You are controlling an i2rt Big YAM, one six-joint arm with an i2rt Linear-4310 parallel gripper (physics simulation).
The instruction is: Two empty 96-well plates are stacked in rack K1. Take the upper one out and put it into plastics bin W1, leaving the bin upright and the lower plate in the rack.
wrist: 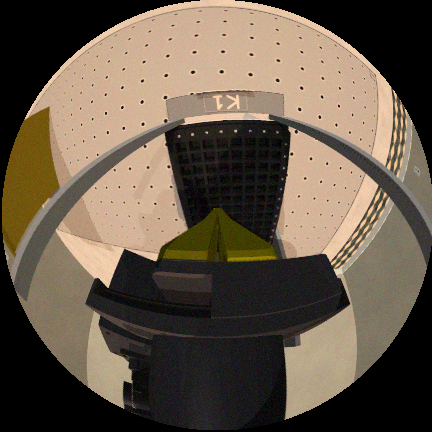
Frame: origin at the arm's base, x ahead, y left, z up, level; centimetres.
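Where they show: gripper, between the fingertips: (217,214); arm's base, origin of its link: (147,359).
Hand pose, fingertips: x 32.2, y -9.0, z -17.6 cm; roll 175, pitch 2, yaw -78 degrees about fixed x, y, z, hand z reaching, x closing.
Each offset is from my fingertips to the centre of the thing. "spot": to the spot under its first point. Level surfaces: height alone.
Rack K1 {spot: dx +7.7, dy +4.7, dz -3.0 cm} (181,107) is at upper centre, with its label upside down and grey bars reaching out to the left and right. A black plate {dx +1.3, dy -0.9, dz -0.7 cm} (233,176) with a grid of square wells lies in the rack. A lower plate cannot be told apart beneath it. My gripper (217,214) is shut, with its yellow fingertips together and empty. In the wrist view the tips overlap the near part of the black plate; their height above it cannot be judged. A mustard-yellow box {spot: dx +2.2, dy +30.9, dz +1.7 cm} (29,175) shows in part at the left edge; no W1 label shows, so I cannot tell whether it is the bin.
A pale perforated board {dz -4.6 cm} (240,62) lies around the rack. A strip with a dark and light diamond pattern (386,190) runs along the right side. The rack's grey bars (90,172) (350,147) stand up close to the camera on both sides.
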